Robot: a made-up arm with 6 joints. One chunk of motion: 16 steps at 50 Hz.
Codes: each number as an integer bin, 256 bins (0 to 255) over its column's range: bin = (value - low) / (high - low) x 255, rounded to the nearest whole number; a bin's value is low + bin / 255 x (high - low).
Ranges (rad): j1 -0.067..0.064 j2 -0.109..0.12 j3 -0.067..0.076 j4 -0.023..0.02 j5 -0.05..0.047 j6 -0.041..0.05
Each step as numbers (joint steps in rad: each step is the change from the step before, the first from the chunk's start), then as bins.
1 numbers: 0.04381 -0.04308 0.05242 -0.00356 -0.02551 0.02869
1 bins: 216 73 213 115 64 195
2 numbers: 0.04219 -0.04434 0.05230 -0.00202 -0.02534 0.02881
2 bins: 213 72 213 124 65 196
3 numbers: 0.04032 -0.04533 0.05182 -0.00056 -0.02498 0.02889
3 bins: 209 71 212 133 66 196
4 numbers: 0.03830 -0.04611 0.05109 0.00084 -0.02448 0.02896
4 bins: 205 70 211 141 67 196
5 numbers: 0.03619 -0.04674 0.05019 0.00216 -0.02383 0.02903
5 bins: 201 69 209 149 69 196
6 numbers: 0.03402 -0.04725 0.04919 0.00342 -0.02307 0.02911
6 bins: 197 69 207 157 71 196
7 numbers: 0.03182 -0.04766 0.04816 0.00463 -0.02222 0.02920
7 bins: 192 68 205 164 73 197
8 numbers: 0.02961 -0.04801 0.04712 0.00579 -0.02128 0.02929
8 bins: 188 68 204 171 76 197
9 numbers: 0.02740 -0.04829 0.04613 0.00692 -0.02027 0.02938
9 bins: 184 68 202 177 78 197
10 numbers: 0.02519 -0.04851 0.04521 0.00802 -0.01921 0.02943
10 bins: 179 67 200 184 81 197
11 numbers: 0.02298 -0.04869 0.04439 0.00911 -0.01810 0.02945
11 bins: 175 67 199 190 84 197
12 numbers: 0.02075 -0.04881 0.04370 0.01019 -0.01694 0.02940
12 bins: 171 67 197 197 87 197
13 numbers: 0.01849 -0.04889 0.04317 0.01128 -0.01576 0.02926
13 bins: 166 67 196 203 90 197
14 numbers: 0.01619 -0.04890 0.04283 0.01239 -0.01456 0.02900
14 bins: 162 67 196 210 93 196
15 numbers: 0.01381 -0.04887 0.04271 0.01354 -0.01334 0.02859
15 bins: 157 67 196 217 96 195
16 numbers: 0.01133 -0.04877 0.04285 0.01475 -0.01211 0.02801
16 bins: 152 67 196 224 100 193
